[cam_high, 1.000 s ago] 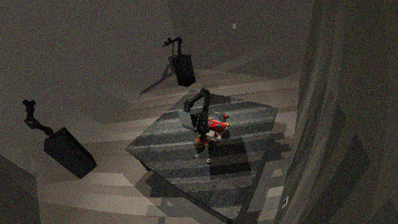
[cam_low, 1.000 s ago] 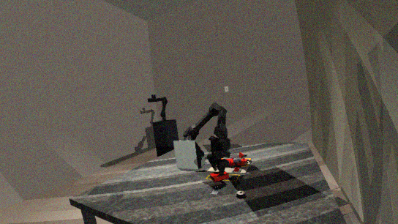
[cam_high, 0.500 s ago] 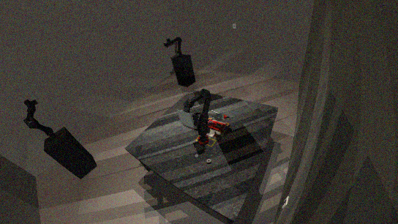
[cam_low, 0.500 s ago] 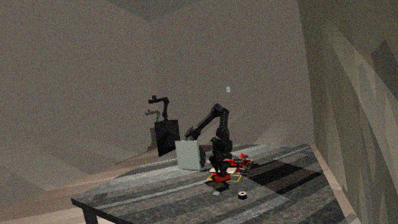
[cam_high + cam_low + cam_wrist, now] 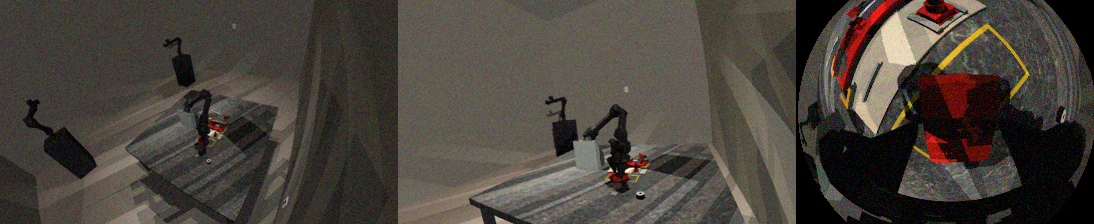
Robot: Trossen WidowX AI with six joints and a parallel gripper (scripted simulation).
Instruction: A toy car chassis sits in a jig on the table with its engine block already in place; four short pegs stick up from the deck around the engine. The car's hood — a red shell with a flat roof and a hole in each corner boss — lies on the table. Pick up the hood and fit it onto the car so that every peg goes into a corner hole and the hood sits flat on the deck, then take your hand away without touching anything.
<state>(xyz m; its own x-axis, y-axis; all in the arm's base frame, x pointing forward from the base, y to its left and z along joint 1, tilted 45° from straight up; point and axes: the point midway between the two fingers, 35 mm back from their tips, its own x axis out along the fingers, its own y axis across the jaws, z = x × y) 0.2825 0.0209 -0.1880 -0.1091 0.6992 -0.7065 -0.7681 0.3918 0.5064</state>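
The red hood is right at my gripper tip.
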